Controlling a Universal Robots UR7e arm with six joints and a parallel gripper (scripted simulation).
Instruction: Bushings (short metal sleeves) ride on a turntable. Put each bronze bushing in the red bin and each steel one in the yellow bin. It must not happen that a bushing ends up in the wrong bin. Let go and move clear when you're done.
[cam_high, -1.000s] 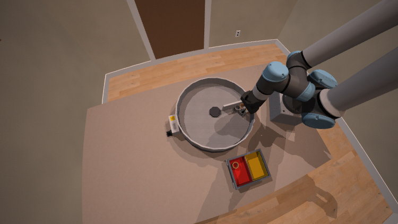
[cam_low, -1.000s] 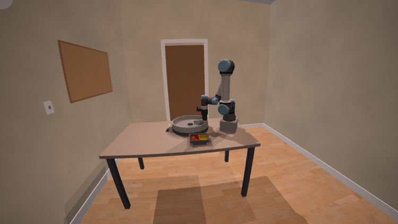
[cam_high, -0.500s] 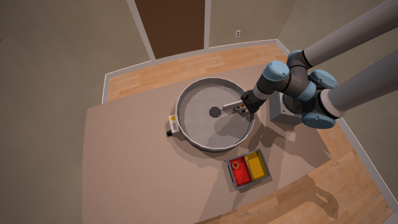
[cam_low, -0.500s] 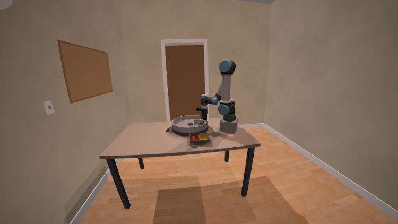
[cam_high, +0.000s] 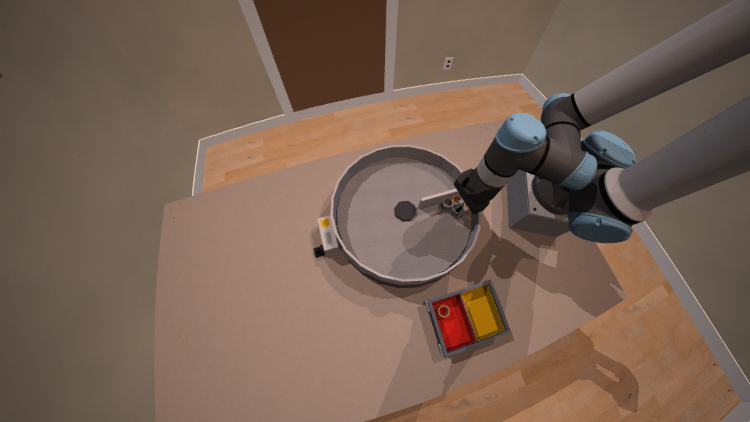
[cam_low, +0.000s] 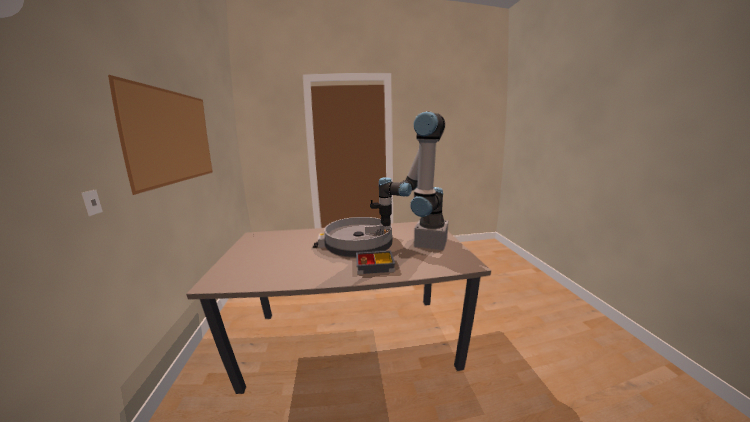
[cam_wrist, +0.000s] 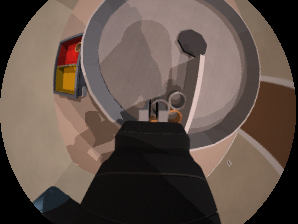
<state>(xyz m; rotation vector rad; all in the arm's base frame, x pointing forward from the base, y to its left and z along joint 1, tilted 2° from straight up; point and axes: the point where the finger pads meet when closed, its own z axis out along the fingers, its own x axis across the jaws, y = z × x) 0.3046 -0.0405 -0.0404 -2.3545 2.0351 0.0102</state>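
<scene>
Right now my hand is 28 cm to the right of the red bin, 8 cm short of it and 6 cm above it. From my hand the other things lie so: turntable (14 cm ahead, 6 cm to the right, 3 cm below).
</scene>
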